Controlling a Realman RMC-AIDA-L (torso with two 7-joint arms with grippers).
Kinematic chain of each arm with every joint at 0, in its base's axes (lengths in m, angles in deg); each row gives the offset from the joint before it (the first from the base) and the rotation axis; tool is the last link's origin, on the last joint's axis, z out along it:
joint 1: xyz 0 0 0.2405 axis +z
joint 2: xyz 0 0 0 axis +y
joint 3: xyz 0 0 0.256 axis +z
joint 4: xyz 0 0 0 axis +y
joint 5: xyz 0 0 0.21 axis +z
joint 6: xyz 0 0 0 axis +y
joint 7: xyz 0 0 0.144 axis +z
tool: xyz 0 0 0
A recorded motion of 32 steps. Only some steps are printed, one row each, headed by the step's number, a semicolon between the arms.
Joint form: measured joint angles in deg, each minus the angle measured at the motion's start. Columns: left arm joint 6, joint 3, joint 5, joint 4, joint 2, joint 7, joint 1; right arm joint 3, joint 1, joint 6, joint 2, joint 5, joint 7, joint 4.
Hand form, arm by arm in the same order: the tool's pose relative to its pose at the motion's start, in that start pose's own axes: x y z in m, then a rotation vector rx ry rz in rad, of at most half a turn. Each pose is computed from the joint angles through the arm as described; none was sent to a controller.
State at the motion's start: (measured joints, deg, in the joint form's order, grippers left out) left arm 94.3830 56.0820 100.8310 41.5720 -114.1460 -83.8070 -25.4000; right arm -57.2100 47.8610 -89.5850 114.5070 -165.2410 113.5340 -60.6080
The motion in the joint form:
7: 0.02 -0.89 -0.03 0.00 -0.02 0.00 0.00; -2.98 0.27 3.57 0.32 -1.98 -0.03 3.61
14: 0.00 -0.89 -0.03 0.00 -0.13 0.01 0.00; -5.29 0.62 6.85 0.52 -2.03 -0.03 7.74
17: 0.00 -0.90 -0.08 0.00 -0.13 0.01 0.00; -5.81 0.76 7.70 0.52 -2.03 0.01 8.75
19: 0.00 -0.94 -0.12 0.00 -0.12 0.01 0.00; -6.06 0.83 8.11 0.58 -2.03 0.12 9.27
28: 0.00 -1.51 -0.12 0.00 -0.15 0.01 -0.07; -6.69 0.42 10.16 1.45 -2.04 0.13 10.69
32: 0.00 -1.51 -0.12 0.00 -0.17 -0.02 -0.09; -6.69 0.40 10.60 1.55 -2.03 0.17 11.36
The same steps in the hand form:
7: 0.0012 -0.0013 -0.0020 0.0108 0.0114 -0.0011; 0.0004 0.0020 0.0155 0.0128 0.0546 -0.0362
14: 0.0011 -0.0010 -0.0013 0.0099 0.0126 -0.0017; -0.0001 0.0065 0.0314 0.0031 0.0793 -0.0600
17: 0.0012 -0.0011 -0.0013 0.0101 0.0136 -0.0017; -0.0003 0.0072 0.0348 0.0028 0.0845 -0.0649
19: 0.0014 -0.0012 -0.0015 0.0108 0.0146 -0.0016; -0.0005 0.0079 0.0368 0.0014 0.0868 -0.0659
28: 0.0025 -0.0021 -0.0024 0.0171 0.0218 -0.0014; -0.0007 0.0138 0.0471 -0.0035 0.0849 -0.0693
32: 0.0026 -0.0021 -0.0022 0.0167 0.0220 -0.0018; 0.0001 0.0152 0.0499 -0.0083 0.0862 -0.0662

